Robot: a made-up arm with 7 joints. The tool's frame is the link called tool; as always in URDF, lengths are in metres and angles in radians.
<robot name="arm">
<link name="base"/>
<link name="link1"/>
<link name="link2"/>
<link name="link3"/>
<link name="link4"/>
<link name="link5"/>
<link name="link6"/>
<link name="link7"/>
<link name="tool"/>
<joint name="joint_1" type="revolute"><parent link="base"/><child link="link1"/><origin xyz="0.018 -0.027 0.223" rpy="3.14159 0 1.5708"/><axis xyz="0 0 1"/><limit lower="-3.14" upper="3.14"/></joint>
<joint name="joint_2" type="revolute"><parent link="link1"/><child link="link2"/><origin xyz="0.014 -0.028 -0.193" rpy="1.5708 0 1.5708"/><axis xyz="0 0 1"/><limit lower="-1.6" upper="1.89"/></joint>
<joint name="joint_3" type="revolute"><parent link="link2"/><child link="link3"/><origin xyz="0.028 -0.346 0.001" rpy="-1.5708 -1.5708 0"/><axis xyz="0 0 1"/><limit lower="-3.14" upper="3.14"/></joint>
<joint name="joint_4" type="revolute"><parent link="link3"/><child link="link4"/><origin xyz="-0.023 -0.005 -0.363" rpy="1.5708 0 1.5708"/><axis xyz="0 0 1"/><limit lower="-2.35" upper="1.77"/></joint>
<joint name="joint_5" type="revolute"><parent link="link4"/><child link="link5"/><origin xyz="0.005 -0.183 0.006" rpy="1.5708 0 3.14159"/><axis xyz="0 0 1"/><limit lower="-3.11" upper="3.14"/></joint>
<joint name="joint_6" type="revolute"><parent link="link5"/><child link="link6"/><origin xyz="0.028 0.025 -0.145" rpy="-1.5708 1.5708 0"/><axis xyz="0 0 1"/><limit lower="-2" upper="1.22"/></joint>
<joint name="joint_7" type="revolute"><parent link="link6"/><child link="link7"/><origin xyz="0.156 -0.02 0.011" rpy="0 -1.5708 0"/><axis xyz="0 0 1"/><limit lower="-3.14" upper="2.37"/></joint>
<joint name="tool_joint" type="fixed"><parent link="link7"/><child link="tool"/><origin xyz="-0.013 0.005 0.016" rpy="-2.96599 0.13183 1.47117"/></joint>
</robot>
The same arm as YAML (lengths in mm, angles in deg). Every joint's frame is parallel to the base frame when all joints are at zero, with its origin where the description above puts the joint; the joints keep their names.
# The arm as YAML. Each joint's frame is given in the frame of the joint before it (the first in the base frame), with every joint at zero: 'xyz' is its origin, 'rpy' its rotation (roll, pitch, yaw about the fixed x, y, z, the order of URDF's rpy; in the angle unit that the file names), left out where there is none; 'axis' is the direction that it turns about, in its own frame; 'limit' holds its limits. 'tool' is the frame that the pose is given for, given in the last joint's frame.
units:
  length: mm
  angle: deg
joints:
  - name: joint_1
    type: revolute
    origin:
      xyz: [18.0, -27.0, 223.0]
    axis: "-z"
    limit:
      lower: -179.91
      upper: 179.91
  - name: joint_2
    type: revolute
    origin:
      xyz: [-28.0, 14.0, 193.0]
    axis: "+y"
    limit:
      lower: -91.67
      upper: 108.29
  - name: joint_3
    type: revolute
    origin:
      xyz: [28.0, 1.0, 346.0]
    axis: "-z"
    limit:
      lower: -179.91
      upper: 179.91
  - name: joint_4
    type: revolute
    origin:
      xyz: [-5.0, -23.0, 363.0]
    axis: "+y"
    limit:
      lower: -134.65
      upper: 101.41
  - name: joint_5
    type: revolute
    origin:
      xyz: [5.0, 6.0, 183.0]
    axis: "-z"
    limit:
      lower: -178.19
      upper: 179.91
  - name: joint_6
    type: revolute
    origin:
      xyz: [-28.0, 25.0, 145.0]
    axis: "+y"
    limit:
      lower: -114.59
      upper: 69.9
  - name: joint_7
    type: revolute
    origin:
      xyz: [-20.0, 11.0, 156.0]
    axis: "-z"
    limit:
      lower: -179.91
      upper: 135.79
tool:
  origin:
    xyz: [5.0, -13.0, -16.0]
    rpy: [10.06, -7.55, 5.71]

